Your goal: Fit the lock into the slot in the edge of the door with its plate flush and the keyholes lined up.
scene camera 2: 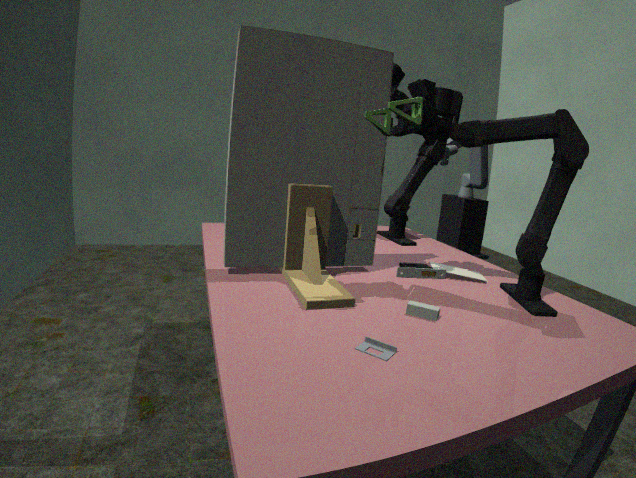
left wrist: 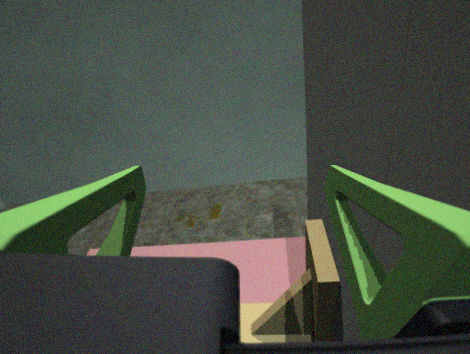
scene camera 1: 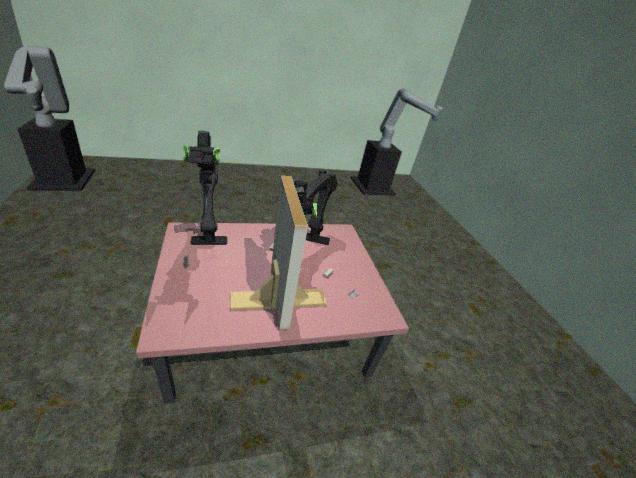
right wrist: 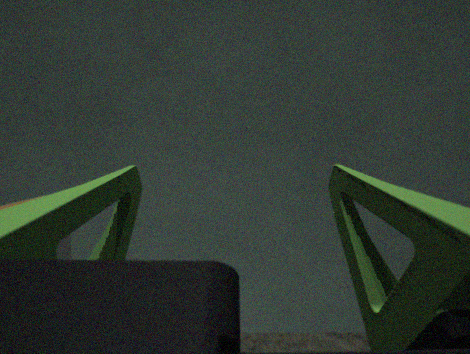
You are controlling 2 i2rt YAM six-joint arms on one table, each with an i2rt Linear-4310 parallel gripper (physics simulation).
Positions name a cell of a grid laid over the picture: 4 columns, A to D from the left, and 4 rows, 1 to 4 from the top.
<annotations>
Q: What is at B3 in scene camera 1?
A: A wooden stand.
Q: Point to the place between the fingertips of the left gripper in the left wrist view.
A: C2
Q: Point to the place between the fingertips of the left gripper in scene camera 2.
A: At C1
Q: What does the right gripper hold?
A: Nothing.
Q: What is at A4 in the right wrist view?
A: The right gripper.
</annotations>
